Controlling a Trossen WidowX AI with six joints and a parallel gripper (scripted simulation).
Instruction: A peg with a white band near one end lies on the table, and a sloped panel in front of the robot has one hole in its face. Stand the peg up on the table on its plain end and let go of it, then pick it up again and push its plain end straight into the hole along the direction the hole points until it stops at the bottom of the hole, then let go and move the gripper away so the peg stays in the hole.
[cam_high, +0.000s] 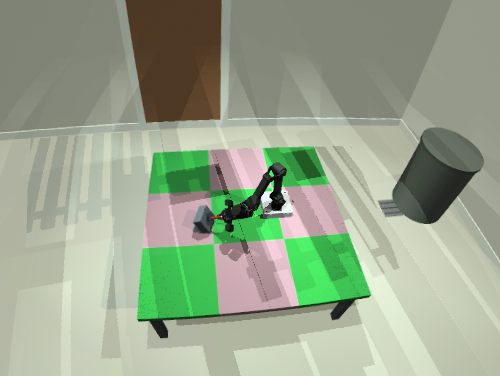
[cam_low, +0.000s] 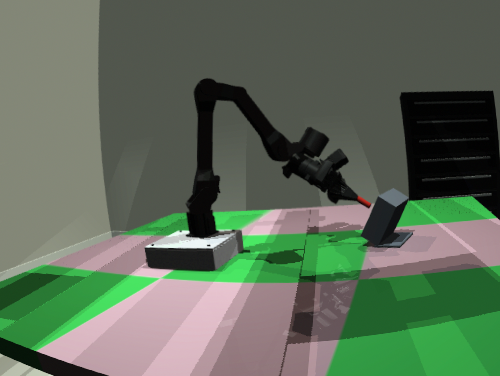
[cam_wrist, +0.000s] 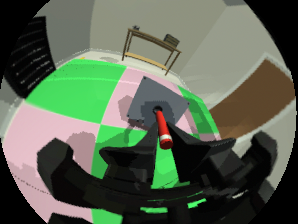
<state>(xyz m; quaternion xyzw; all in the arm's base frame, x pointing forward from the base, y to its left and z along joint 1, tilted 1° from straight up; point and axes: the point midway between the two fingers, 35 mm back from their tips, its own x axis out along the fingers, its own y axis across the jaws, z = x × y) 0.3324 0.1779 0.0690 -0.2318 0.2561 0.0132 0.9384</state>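
My gripper tip is now 80 mm short of the sloped panel, 50 mm above it and 10 mm to the left of it. From my gripper tip the other things lie so: red peg 10 mm behind, 10 mm above.
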